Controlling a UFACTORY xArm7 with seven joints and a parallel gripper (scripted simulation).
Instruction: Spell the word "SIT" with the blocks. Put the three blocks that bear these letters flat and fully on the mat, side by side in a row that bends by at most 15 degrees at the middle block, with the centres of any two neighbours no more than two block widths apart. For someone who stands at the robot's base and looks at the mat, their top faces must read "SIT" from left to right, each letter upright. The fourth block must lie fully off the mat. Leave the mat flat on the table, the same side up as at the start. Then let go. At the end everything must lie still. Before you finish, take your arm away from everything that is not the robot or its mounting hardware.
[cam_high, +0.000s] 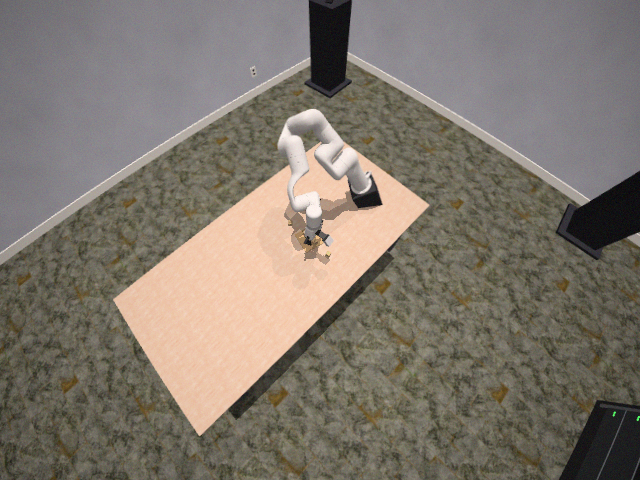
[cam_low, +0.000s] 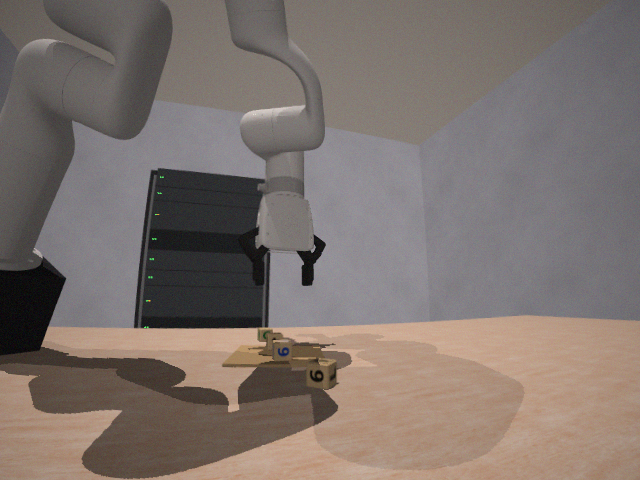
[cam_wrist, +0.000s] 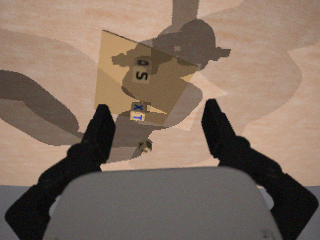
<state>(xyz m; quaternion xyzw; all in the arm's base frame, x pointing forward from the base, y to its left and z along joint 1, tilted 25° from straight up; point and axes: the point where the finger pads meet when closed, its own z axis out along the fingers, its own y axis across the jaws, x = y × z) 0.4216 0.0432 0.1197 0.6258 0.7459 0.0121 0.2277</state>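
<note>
The wooden block is 11 cm below my hand, 10 cm to the left of it and 1 cm behind it. From my hand the other things lie so: tan mat (12 cm below, 5 cm to the right, 2 cm behind).
</note>
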